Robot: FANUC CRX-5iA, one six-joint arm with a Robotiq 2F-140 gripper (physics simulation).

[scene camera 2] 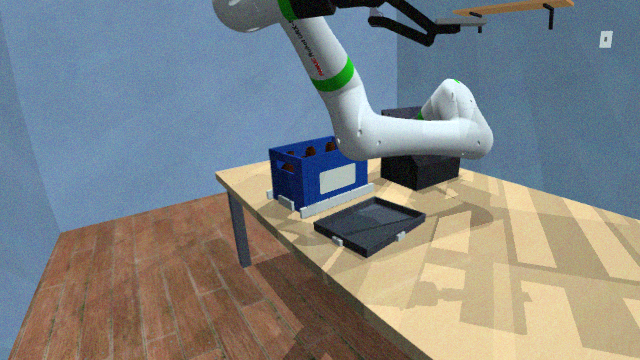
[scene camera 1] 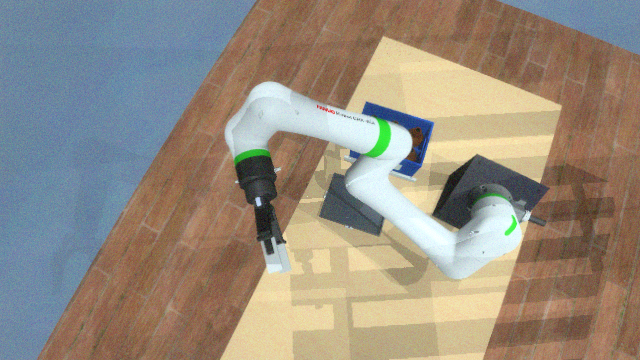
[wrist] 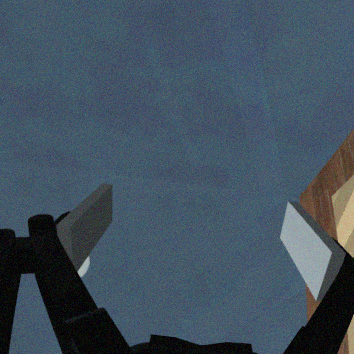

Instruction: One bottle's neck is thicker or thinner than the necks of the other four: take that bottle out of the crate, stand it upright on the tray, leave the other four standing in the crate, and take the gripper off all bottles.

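The blue crate stands on the table, partly hidden by the arm in both scene views. Brown bottles show inside it: one bottle near its right side, and bottle tops above the rim in scene camera 2. I cannot compare their necks or count them all. The dark tray lies beside the crate with no bottle visible on it; the arm hides part of it in scene camera 1. My gripper is open and empty, high up and away from crate and tray, pointing sideways.
The arm's dark base block stands on the wooden table. Light strips edge the crate's foot, and small clips sit at the tray's sides. A wall shelf shows behind the gripper in scene camera 2.
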